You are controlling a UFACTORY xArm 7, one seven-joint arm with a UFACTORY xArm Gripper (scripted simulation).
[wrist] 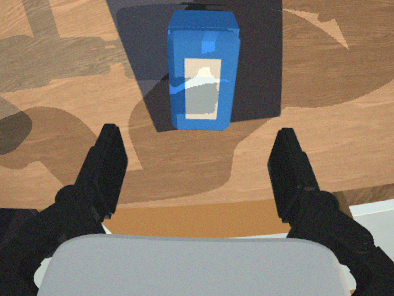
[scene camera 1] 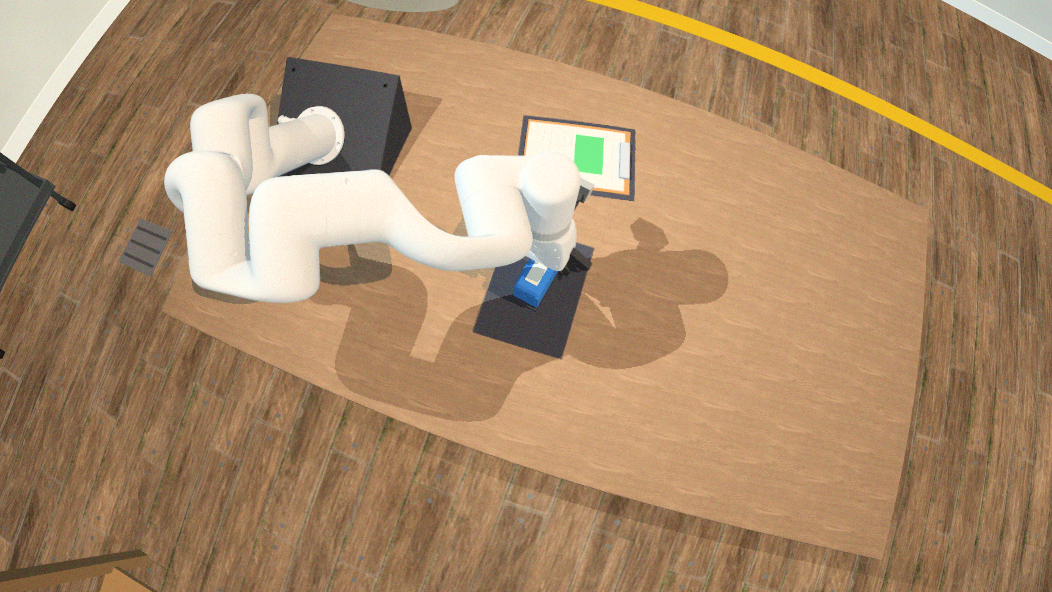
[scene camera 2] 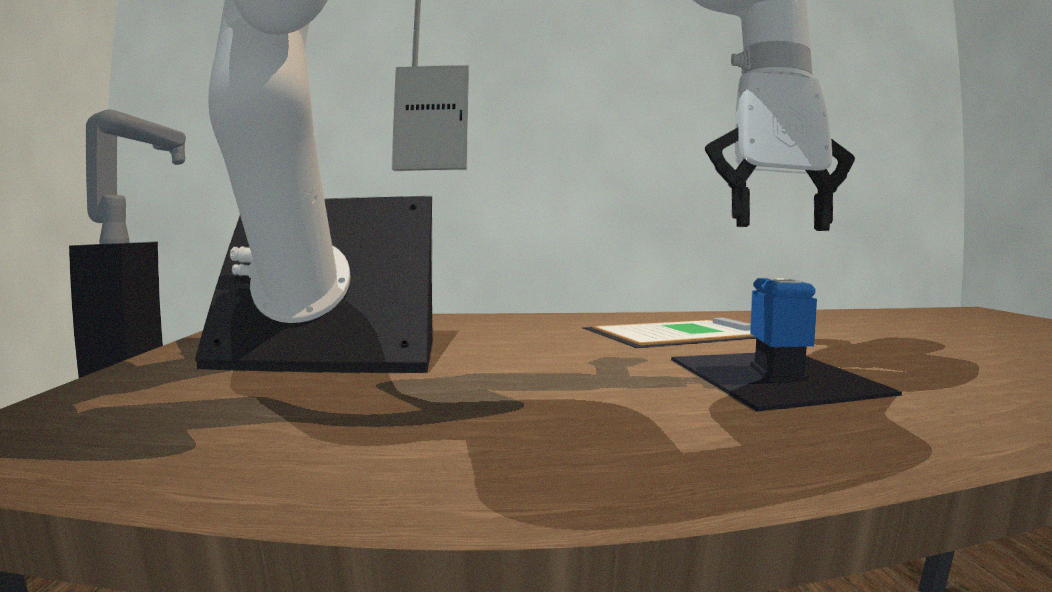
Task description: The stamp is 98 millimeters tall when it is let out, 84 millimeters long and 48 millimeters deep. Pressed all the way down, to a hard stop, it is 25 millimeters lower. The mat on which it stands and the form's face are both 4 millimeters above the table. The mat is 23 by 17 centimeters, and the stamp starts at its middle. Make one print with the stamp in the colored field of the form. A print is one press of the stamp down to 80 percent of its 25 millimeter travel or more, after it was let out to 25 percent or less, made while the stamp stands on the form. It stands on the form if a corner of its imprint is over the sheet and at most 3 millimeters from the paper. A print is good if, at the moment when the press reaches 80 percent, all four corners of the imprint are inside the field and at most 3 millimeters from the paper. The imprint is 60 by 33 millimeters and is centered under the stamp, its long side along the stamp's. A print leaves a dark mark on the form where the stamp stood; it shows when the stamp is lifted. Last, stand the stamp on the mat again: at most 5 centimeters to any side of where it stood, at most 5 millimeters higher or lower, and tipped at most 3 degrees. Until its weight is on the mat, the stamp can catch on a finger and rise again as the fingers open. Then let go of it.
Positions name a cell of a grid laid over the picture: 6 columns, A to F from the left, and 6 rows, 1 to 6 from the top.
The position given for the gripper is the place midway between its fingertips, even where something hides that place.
gripper: wrist D3; scene camera 1 D3; scene camera 2 E3
